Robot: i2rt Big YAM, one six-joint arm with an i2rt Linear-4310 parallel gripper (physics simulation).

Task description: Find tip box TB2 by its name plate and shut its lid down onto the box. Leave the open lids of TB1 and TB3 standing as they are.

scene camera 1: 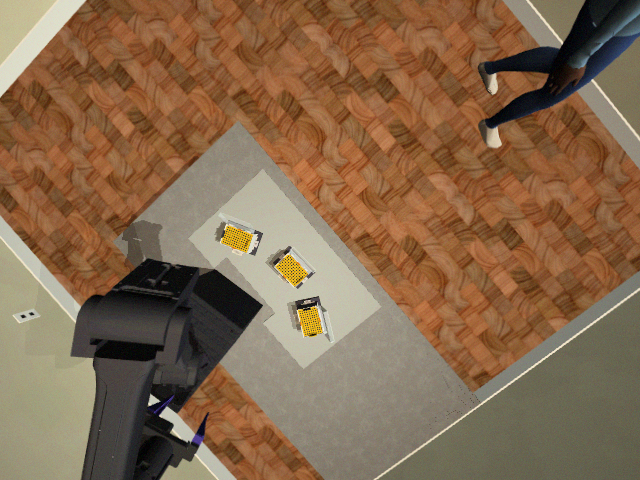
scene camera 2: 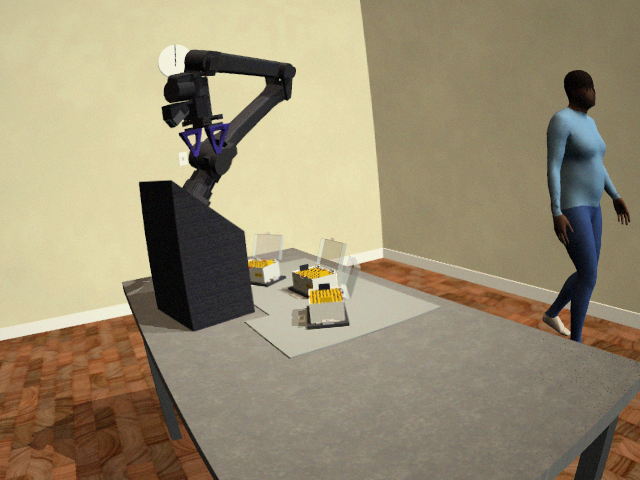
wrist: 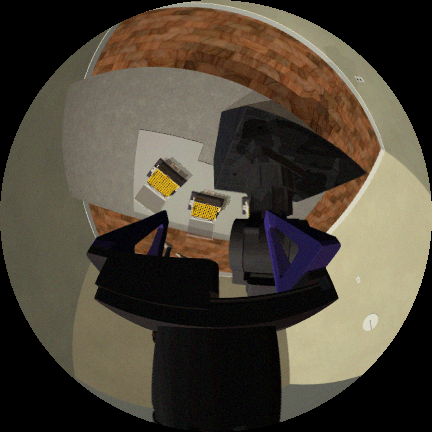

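Pixels of known places: gripper, fingertip midpoint: (scene camera 1: pixel 190 404) (scene camera 2: pixel 207 155) (wrist: pixel 215 215); arm's base, link origin: (scene camera 2: pixel 191 202) (wrist: pixel 268 168).
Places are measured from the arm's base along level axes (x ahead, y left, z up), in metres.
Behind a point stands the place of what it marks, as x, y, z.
Note:
Three white tip boxes with yellow racks stand with clear lids open. One box (scene camera 1: pixel 237 238) (scene camera 2: pixel 264 272) @[0.230, 0.197, -0.283] (wrist: pixel 245 206) @[0.258, 0.214, -0.310] is at the far end and mostly hidden in the wrist view; its lid (scene camera 2: pixel 268 245) @[0.282, 0.312, -0.220] stands up. The middle box (scene camera 1: pixel 292 269) @[0.350, 0.039, -0.269] (scene camera 2: pixel 314 281) (wrist: pixel 205 210) @[0.342, 0.040, -0.268] has its lid (scene camera 2: pixel 331 250) @[0.419, 0.064, -0.214] (wrist: pixel 201 229) @[0.417, 0.059, -0.221] up. The near box (scene camera 1: pixel 310 320) @[0.299, -0.179, -0.268] (scene camera 2: pixel 326 311) (wrist: pixel 164 182) @[0.288, -0.174, -0.269] has its lid (scene camera 1: pixel 328 326) @[0.372, -0.205, -0.182] (scene camera 2: pixel 351 277) @[0.338, -0.260, -0.207] (wrist: pixel 150 197) @[0.360, -0.207, -0.235] leaning outward. No name plate is legible, so I cannot tell which is TB2. My gripper (scene camera 1: pixel 189 405) @[0.047, -0.084, 0.121] (scene camera 2: pixel 207 153) @[0.047, -0.084, 0.121] (wrist: pixel 215 215) @[0.047, -0.084, 0.121] is open and empty, high above and away from the boxes.
The boxes stand on a pale mat (scene camera 1: pixel 356 301) @[0.497, -0.228, -0.325] (scene camera 2: pixel 289 348) @[0.147, -0.326, -0.326] on the grey table (scene camera 1: pixel 382 392) @[0.379, -0.643, -0.329] (scene camera 2: pixel 382 403) @[0.218, -0.642, -0.329] (wrist: pixel 110 110) @[0.085, -0.557, -0.329]. A tall black pedestal (scene camera 1: pixel 227 304) @[0.100, 0.064, -0.164] (scene camera 2: pixel 211 268) @[0.026, -0.075, -0.173] (wrist: pixel 230 145) @[-0.001, -0.084, 0.024] under my arm stands beside the mat. A person (scene camera 1: pixel 547 77) (scene camera 2: pixel 578 160) is on the floor beyond the table.

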